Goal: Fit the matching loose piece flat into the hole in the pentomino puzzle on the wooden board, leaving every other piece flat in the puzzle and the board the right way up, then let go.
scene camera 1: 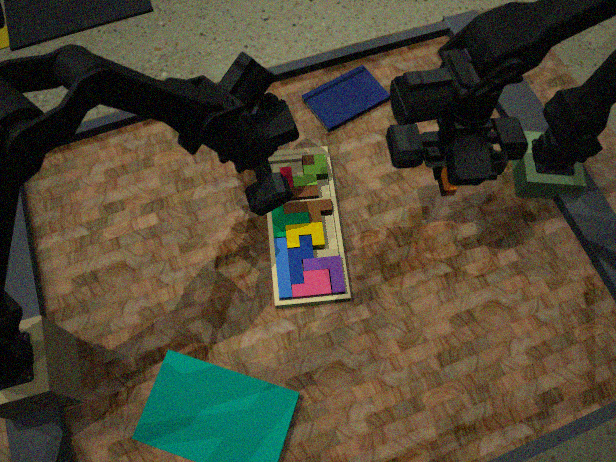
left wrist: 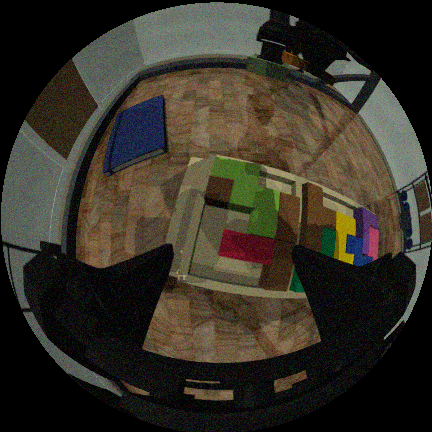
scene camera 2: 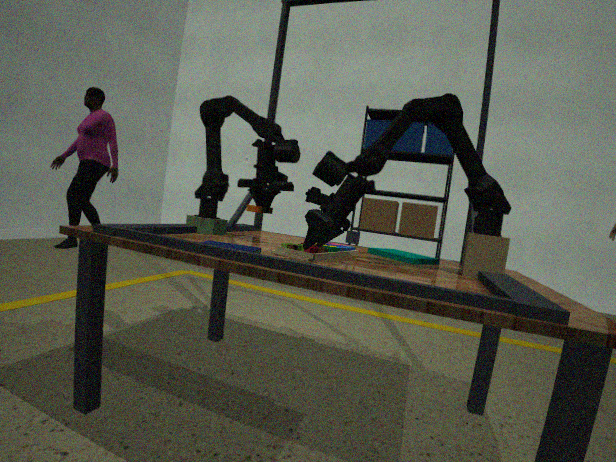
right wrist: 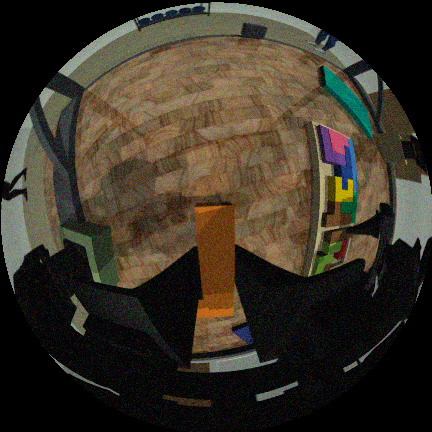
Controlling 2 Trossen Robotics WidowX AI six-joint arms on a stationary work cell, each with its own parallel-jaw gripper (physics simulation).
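Places are measured from the left arm's base along level axes (x ahead, y left, z up), in centimetres.
Pixels of known places: left gripper, fingertip midpoint: point(scene camera 1: 283, 172) point(left wrist: 235, 251) point(scene camera 2: 311, 247) point(right wrist: 343, 252); right gripper, fingertip midpoint: point(scene camera 1: 442, 177) point(left wrist: 311, 73) point(scene camera 2: 263, 212) point(right wrist: 214, 251); left arm's base, link origin: point(scene camera 1: 6, 362) point(scene camera 2: 487, 234); right arm's base, link origin: point(scene camera 1: 552, 157) point(left wrist: 270, 59) point(scene camera 2: 207, 217) point(right wrist: 77, 261).
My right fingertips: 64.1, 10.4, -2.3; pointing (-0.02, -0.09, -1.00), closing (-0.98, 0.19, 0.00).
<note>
For each thing: its middle in the pictures, then the offset to it from my right fingertips, as dx, dy, dz.
- wooden board, body centre: point(left wrist: 315, 239) point(scene camera 1: 303, 220) point(right wrist: 336, 207) point(scene camera 2: 318, 251) -21.0, +2.9, -8.4
- red piece, body centre: point(left wrist: 232, 245) point(scene camera 1: 286, 174) point(right wrist: 338, 252) -21.4, +11.4, -7.7
- light green piece, body centre: point(left wrist: 242, 197) point(scene camera 1: 309, 172) point(right wrist: 326, 256) -17.6, +10.6, -7.7
- yellow piece, body centre: point(left wrist: 339, 243) point(scene camera 1: 304, 237) point(right wrist: 340, 189) -21.7, -0.3, -7.7
- brown piece, body centre: point(left wrist: 316, 227) point(scene camera 1: 308, 214) point(right wrist: 336, 212) -20.0, +3.3, -7.7
- orange piece, body centre: point(right wrist: 200, 266) point(scene camera 1: 449, 169) point(left wrist: 308, 65) point(scene camera 2: 259, 209) +1.1, +0.4, +1.0
- blue book, body centre: point(left wrist: 135, 126) point(scene camera 1: 346, 97) point(scene camera 2: 228, 248) -6.4, +24.6, -8.6
- teal slab, body centre: point(scene camera 1: 217, 416) point(right wrist: 349, 99) point(scene camera 2: 402, 255) -41.1, -22.6, -8.3
The wooden board point(scene camera 1: 312, 302) point(left wrist: 186, 232) point(right wrist: 313, 200) lies mid-table, colored pieces up, split by a crossbar. Bare floor shows around a red piece point(scene camera 1: 286, 173) point(left wrist: 247, 246), beside a light green piece point(scene camera 1: 320, 162) point(left wrist: 240, 182), and right of the yellow piece point(scene camera 1: 305, 231) point(left wrist: 345, 232) in scene camera 1. A brown piece point(scene camera 1: 310, 206) point(left wrist: 311, 212) looks raised in the left wrist view. My left gripper point(scene camera 1: 267, 197) point(scene camera 2: 311, 245) point(left wrist: 235, 251) is open, low at the board's left edge in scene camera 1, partly hiding it. My right gripper point(scene camera 2: 261, 202) point(right wrist: 214, 251) is shut on an orange piece point(scene camera 1: 446, 183) point(scene camera 2: 255, 209) point(right wrist: 215, 270), above the table.
A blue book point(scene camera 1: 346, 97) point(left wrist: 140, 135) lies beyond the board. A teal slab point(scene camera 1: 217, 407) point(scene camera 2: 402, 256) point(right wrist: 347, 102) lies at lower left in scene camera 1. The green arm base block point(scene camera 1: 550, 187) point(right wrist: 107, 250) stands right of the orange piece there.
</note>
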